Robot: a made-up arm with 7 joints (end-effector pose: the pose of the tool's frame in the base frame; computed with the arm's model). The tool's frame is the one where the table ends.
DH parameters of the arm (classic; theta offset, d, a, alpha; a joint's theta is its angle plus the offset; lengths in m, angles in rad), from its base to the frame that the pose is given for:
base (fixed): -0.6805 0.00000 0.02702 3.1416
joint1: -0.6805 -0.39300 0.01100 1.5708
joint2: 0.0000 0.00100 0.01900 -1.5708
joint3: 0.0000 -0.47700 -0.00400 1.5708
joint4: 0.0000 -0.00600 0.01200 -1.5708
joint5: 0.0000 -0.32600 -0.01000 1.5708
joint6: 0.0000 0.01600 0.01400 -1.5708
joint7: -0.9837 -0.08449 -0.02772 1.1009
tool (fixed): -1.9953 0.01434 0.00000 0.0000
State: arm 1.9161 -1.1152 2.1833 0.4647 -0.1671 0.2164 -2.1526
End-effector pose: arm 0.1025 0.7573 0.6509 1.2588 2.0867 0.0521
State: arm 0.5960 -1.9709 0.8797 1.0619 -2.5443 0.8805 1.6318
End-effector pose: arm -0.7060 0.1892 0.3008 0.4699 2.6390 0.0991
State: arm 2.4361 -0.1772 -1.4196 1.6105 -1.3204 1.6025 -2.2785
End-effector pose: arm 0.2545 -0.1890 0.8300 -2.4078 -1.3443 1.3375
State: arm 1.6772 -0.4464 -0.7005 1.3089 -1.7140 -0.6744 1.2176
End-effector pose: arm 0.1874 -0.1025 1.0720 -0.6736 -1.0213 -1.8508
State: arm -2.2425 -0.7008 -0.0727 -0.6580 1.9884 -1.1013 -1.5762
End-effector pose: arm 0.3985 -0.5615 0.8756 1.7959 -2.3097 -0.7164
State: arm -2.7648 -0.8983 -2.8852 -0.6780 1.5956 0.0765 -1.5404
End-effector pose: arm 0.4396 -0.1462 1.0994 -0.9111 -1.8314 -0.8432
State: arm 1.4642 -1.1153 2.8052 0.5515 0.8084 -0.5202 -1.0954
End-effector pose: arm -0.1335 0.7744 0.6193 0.8998 -0.3288 1.5777
